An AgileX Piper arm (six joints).
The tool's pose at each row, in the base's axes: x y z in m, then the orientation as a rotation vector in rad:
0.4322 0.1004 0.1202 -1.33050 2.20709 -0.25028
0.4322 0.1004 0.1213 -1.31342 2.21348 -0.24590
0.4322 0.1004 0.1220 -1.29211 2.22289 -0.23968
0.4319 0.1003 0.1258 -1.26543 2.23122 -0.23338
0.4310 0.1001 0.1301 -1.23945 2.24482 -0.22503
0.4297 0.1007 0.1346 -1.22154 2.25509 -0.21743
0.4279 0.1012 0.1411 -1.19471 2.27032 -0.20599
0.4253 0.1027 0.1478 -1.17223 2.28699 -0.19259
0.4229 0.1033 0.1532 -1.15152 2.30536 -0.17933
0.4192 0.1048 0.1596 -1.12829 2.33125 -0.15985
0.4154 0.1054 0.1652 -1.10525 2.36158 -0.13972
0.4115 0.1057 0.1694 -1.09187 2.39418 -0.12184
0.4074 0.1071 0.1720 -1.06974 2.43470 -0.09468
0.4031 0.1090 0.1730 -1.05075 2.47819 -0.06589
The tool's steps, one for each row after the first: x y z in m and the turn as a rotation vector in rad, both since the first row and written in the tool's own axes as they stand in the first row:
-0.0004 -0.0005 -0.0009 0.00186 -0.00164 0.01394
-0.0006 -0.0008 -0.0015 0.00307 -0.00275 0.03194
-0.0018 -0.0022 -0.0048 0.00677 -0.00602 0.05317
-0.0028 -0.0034 -0.0089 0.00664 -0.00558 0.07593
-0.0045 -0.0040 -0.0133 0.00502 -0.00522 0.09225
-0.0066 -0.0052 -0.0197 0.00248 -0.00458 0.11666
-0.0093 -0.0053 -0.0265 -0.00368 -0.00228 0.13896
-0.0109 -0.0054 -0.0322 -0.01132 0.00212 0.16044
-0.0131 -0.0046 -0.0394 -0.02503 0.00975 0.18677
-0.0142 -0.0038 -0.0460 -0.04132 0.02119 0.21402
-0.0145 -0.0024 -0.0516 -0.06102 0.03789 0.23466
-0.0152 0.0003 -0.0558 -0.08653 0.05605 0.26456
-0.0156 0.0041 -0.0587 -0.11561 0.07734 0.29287

